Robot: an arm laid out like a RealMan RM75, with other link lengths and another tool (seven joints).
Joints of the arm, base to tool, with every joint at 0 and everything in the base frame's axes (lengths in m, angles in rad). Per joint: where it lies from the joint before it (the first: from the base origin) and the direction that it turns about. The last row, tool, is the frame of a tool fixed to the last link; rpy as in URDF.
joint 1: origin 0 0 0.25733 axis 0 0 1
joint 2: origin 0 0 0 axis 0 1 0
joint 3: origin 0 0 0.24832 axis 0 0 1
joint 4: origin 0 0 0 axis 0 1 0
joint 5: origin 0 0 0.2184 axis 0 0 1
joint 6: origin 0 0 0 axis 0 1 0
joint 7: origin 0 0 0.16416 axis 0 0 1
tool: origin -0.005 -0.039 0.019 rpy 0 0.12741 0.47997
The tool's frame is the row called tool.
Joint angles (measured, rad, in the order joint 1, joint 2, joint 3, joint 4, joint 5, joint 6, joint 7), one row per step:
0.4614, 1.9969, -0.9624, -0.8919, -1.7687, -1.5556, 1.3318
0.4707, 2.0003, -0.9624, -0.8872, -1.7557, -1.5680, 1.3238
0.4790, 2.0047, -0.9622, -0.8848, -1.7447, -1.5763, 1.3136
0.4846, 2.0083, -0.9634, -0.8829, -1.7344, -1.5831, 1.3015
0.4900, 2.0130, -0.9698, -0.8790, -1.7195, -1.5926, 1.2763
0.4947, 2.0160, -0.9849, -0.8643, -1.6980, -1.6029, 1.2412
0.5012, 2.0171, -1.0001, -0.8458, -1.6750, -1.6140, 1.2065
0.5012, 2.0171, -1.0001, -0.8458, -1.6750, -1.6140, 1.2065
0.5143, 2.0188, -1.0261, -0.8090, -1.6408, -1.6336, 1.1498
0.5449, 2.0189, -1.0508, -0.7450, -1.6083, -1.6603, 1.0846
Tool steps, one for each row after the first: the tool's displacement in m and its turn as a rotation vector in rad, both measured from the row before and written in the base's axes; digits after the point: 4 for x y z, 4 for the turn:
-0.0067, 0.0000, -0.0013, -0.0060, 0.0174, 0.0206
-0.0063, 0.0003, -0.0011, -0.0014, 0.0140, 0.0208
-0.0051, -0.0001, -0.0010, 0.0001, 0.0110, 0.0198
-0.0066, -0.0013, -0.0022, 0.0000, 0.0117, 0.0333
-0.0060, -0.0027, -0.0044, -0.0052, 0.0141, 0.0374
-0.0058, -0.0026, -0.0039, -0.0059, 0.0158, 0.0361
0.0000, 0.0000, 0.0000, 0.0000, 0.0000, 0.0000
-0.0086, -0.0049, -0.0076, -0.0146, 0.0256, 0.0559
-0.0102, -0.0049, -0.0101, -0.0269, 0.0323, 0.0603

